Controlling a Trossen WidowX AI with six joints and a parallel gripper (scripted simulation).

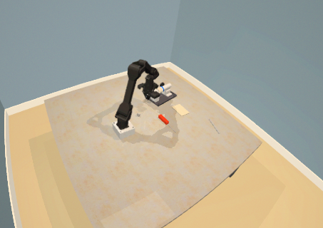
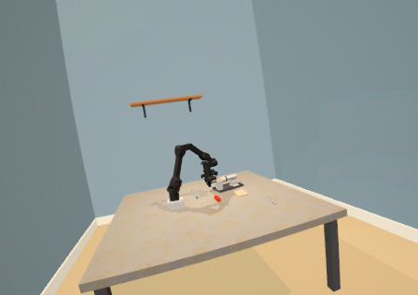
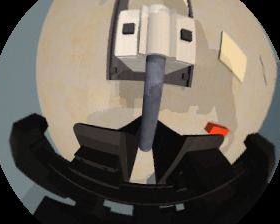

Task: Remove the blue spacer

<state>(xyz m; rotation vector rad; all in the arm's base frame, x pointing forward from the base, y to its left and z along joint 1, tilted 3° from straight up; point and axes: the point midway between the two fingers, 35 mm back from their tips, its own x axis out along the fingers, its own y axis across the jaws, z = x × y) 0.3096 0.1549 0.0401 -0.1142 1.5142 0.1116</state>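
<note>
Now: gripper tip 80 mm short of the grey-blue shaft, 10 mm to the right of it and 30 mm below it. Round my gripper tip: cream cylinder 110 mm ahead, 20 mm to the left, 30 mm above; then tan card 180 mm ahead, 190 mm to the right, 40 mm below; then blue spacer 150 mm ahead, 20 mm to the left, 30 mm above.
</note>
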